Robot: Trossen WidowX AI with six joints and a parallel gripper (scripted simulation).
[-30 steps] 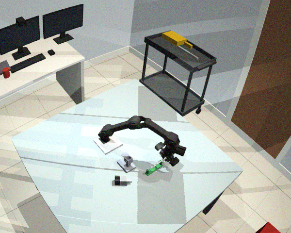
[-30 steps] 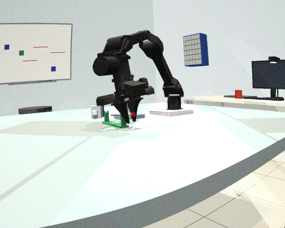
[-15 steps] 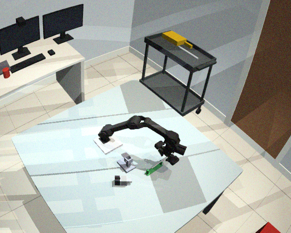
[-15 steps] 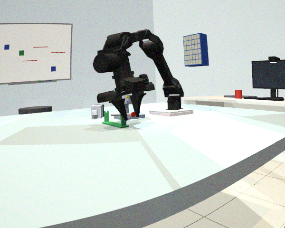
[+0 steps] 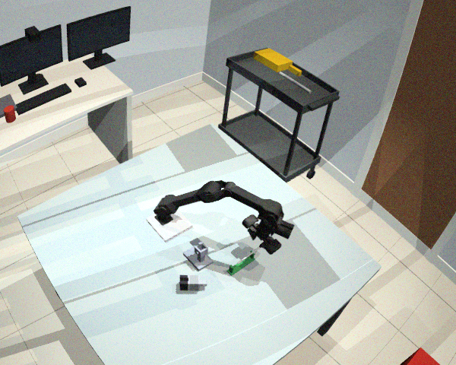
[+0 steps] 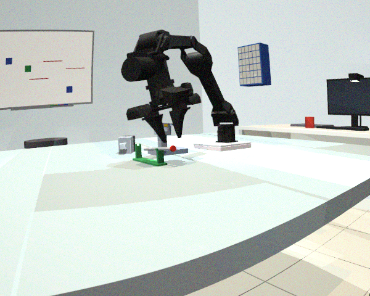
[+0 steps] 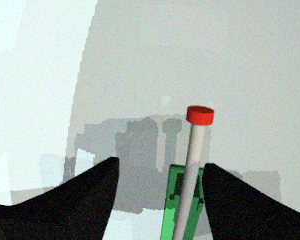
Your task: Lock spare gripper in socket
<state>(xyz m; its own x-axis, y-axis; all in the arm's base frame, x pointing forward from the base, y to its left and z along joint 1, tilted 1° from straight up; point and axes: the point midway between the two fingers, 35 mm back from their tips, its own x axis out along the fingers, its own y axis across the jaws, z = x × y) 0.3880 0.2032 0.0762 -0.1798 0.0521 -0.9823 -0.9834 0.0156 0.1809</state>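
Right now the green cradle is 100 mm to the right of my gripper tip, 40 mm below it and 10 mm ahead of it. Round my gripper tip: grey mount 220 mm to the right, 120 mm behind, 10 mm below; spare gripper 330 mm to the right, 40 mm below, 30 mm behind.
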